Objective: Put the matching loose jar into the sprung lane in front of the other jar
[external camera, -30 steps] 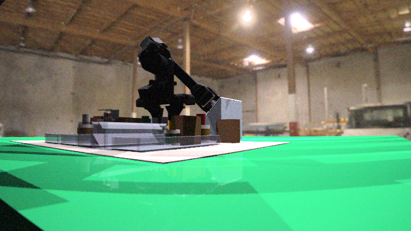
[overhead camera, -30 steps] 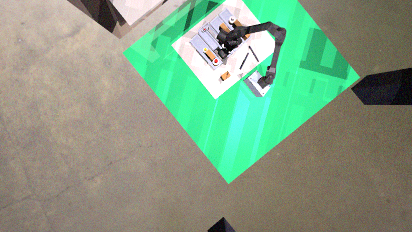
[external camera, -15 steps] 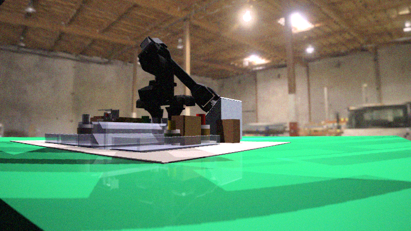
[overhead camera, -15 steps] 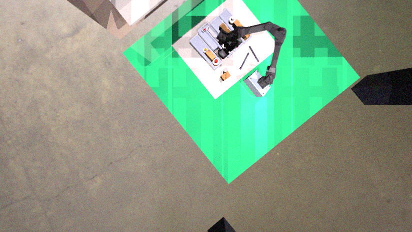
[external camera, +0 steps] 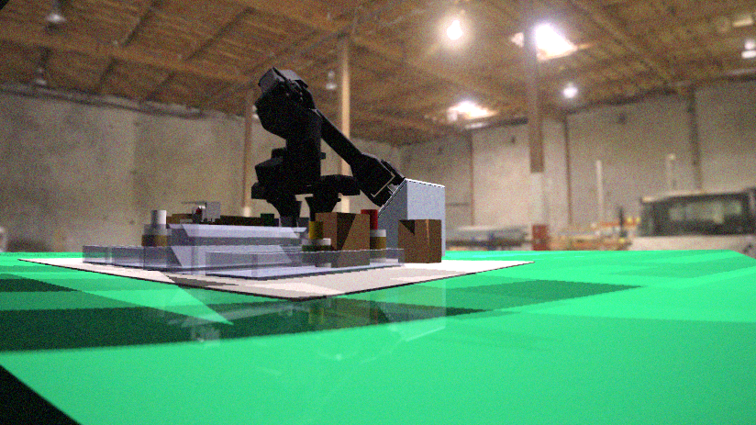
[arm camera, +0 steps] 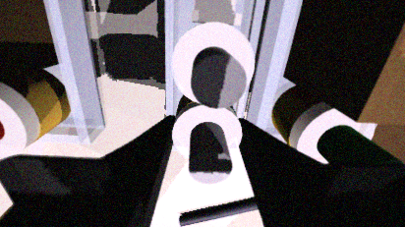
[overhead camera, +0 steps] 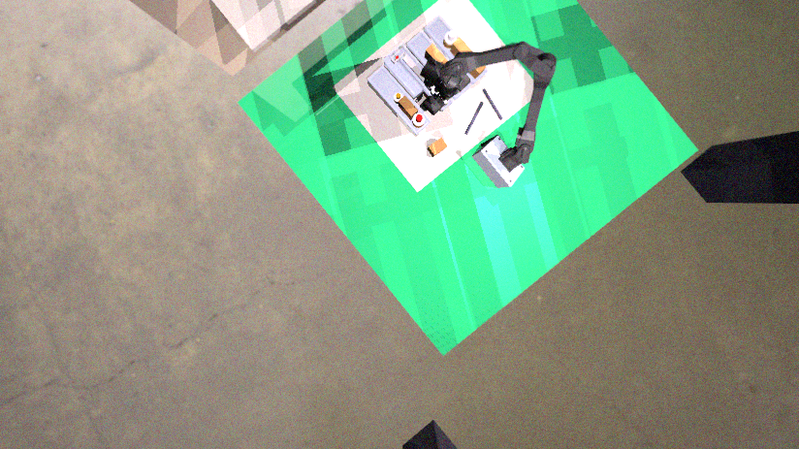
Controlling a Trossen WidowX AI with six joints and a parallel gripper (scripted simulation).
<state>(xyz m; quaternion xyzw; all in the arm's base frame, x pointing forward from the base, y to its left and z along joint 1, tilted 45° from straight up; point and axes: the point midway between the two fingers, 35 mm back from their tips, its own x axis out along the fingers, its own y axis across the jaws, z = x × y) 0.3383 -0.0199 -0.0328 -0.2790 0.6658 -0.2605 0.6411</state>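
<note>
The jar is 130 mm to the left of my gripper tip and 10 mm above it. Round my gripper tip: brown box 130 mm behind, 140 mm to the left; then lane rack 150 mm ahead, 30 mm to the left, 10 mm below.
</note>
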